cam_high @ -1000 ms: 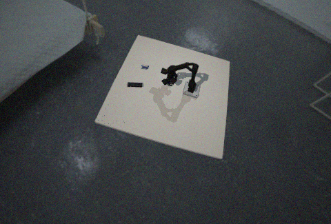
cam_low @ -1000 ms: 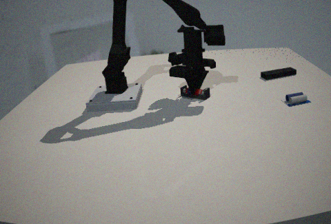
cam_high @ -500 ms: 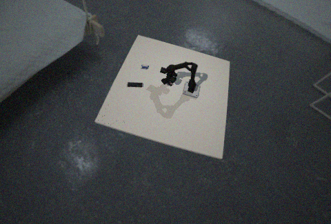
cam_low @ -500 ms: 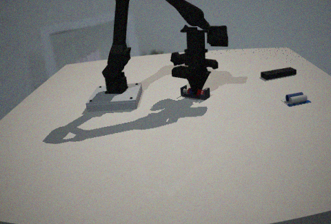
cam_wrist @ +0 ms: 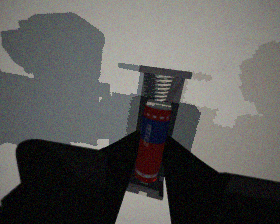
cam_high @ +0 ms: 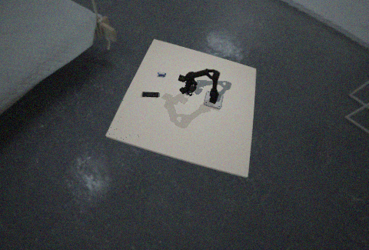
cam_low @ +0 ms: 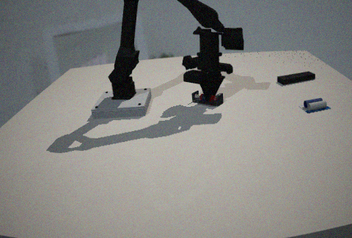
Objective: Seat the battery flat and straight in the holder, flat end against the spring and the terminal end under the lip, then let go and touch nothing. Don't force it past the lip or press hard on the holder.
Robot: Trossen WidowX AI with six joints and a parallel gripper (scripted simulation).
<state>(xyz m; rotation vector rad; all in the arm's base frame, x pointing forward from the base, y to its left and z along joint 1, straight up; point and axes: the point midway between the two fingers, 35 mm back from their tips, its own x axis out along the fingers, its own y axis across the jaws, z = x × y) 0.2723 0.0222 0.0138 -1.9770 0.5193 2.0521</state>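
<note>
Right now the battery is 10 mm above my gripper tip.
</note>
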